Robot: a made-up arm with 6 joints.
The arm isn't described. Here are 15 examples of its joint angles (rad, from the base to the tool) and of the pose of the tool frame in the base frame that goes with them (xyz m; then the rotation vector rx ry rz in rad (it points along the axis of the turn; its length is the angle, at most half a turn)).
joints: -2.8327 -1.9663 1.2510 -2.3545 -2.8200 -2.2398
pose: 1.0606 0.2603 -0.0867 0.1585 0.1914 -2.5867
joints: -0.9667 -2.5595 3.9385 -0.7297 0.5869 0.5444
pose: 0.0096 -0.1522 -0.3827 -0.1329 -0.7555 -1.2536
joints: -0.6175 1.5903 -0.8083 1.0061 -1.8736 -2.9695
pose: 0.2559 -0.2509 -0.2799 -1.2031 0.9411 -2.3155
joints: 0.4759 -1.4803 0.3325 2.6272 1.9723 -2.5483
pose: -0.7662 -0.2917 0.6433 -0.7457 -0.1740 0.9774
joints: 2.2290 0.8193 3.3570 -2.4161 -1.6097 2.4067
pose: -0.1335 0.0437 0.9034 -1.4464 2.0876 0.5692
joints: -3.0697 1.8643 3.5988 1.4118 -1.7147 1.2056
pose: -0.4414 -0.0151 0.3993 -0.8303 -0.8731 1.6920
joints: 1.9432 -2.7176 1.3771 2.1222 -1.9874 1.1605
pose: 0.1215 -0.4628 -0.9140 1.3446 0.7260 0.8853
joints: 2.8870 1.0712 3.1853 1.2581 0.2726 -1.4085
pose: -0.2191 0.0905 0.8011 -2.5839 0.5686 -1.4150
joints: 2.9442 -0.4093 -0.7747 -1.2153 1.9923 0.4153
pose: -0.1481 0.0670 0.4579 1.0763 0.1113 1.1851
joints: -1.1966 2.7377 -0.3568 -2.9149 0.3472 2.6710
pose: 0.0117 0.2512 -0.4713 -1.4279 -2.3761 0.0612
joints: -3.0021 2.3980 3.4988 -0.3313 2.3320 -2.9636
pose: -0.6978 0.0027 0.0639 -0.3868 0.2391 0.4343
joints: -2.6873 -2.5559 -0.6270 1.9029 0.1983 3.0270
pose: 0.5748 0.2425 0.0030 -1.1491 -0.9945 -0.8560
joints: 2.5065 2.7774 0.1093 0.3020 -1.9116 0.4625
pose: 0.2088 -0.0289 -0.7307 1.6825 -0.5877 1.4090
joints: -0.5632 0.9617 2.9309 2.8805 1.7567 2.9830
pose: 0.3255 -0.0851 0.9348 0.0256 -0.2062 -0.2947
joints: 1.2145 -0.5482 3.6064 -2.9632 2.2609 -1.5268
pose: -0.3105 -0.5370 0.2804 0.0588 -1.4784 -0.4654
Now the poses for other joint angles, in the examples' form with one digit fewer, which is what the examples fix.
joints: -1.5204 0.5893 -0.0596 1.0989 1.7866 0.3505
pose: -0.007 -0.806 0.449 -1.281 -0.393 -0.378
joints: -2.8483 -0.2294 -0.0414 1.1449 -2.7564 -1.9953
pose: -0.310 -0.048 0.945 -0.019 0.350 0.641
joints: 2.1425 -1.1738 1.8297 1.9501 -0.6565 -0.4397
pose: 0.559 -0.941 0.348 1.622 -0.231 -0.394
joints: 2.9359 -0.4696 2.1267 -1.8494 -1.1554 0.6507
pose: 0.637 -0.162 1.045 -1.366 1.024 -0.971
